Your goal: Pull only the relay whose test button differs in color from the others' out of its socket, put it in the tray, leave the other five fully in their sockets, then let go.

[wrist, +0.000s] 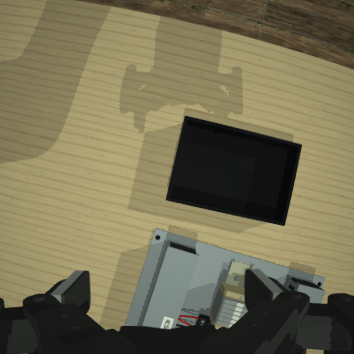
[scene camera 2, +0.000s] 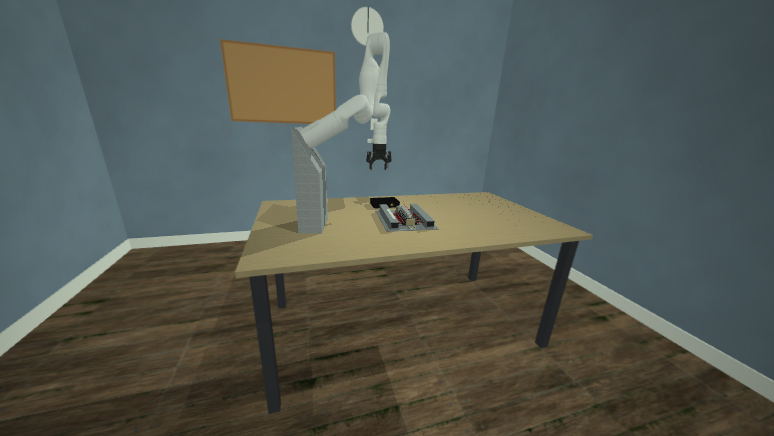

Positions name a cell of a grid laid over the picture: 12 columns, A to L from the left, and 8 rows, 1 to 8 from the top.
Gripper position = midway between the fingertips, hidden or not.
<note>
In view: the gripper (wrist: F7) and a grey panel (wrist: H6).
</note>
